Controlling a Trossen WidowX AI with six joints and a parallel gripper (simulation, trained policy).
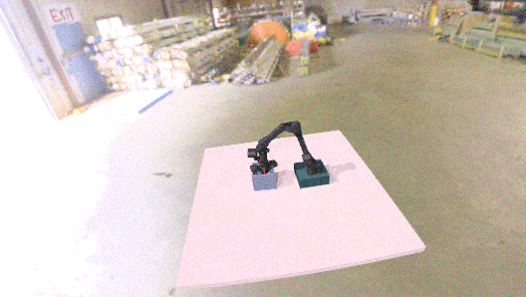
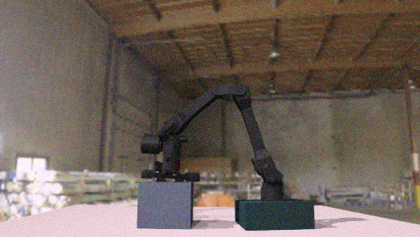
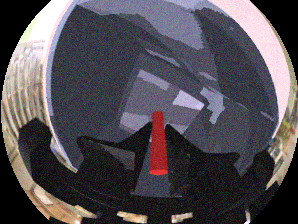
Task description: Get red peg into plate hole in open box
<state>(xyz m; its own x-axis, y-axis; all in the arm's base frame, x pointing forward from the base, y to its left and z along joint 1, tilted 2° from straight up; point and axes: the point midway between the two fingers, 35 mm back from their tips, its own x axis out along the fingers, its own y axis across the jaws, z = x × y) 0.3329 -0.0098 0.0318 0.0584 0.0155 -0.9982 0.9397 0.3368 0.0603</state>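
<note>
My gripper tip is 10 mm below the red peg. Round my gripper tip: plate: 20 mm below.
</note>
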